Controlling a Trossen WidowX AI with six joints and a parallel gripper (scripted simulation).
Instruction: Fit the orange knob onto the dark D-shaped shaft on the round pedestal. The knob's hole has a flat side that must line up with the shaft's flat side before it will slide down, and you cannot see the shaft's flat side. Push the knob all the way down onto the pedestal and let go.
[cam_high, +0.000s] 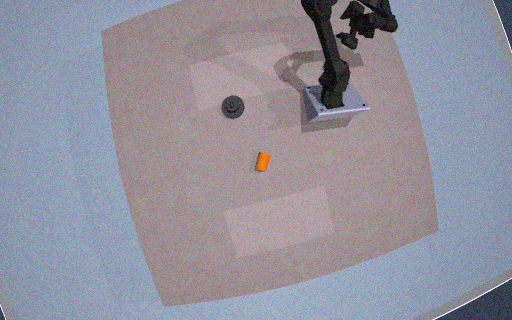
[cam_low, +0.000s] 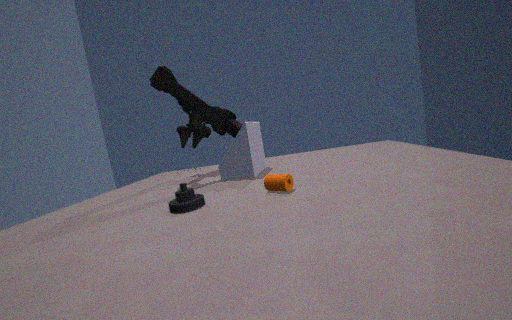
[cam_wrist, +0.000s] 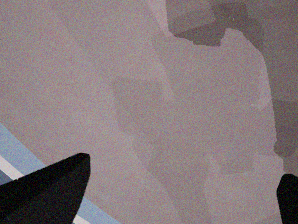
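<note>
The orange knob lies 430 mm to the left of my gripper tip, 400 mm ahead of it and 110 mm below it. From my gripper tip the other things lie so: dark pedestal 460 mm ahead, 200 mm to the left, 100 mm below.
</note>
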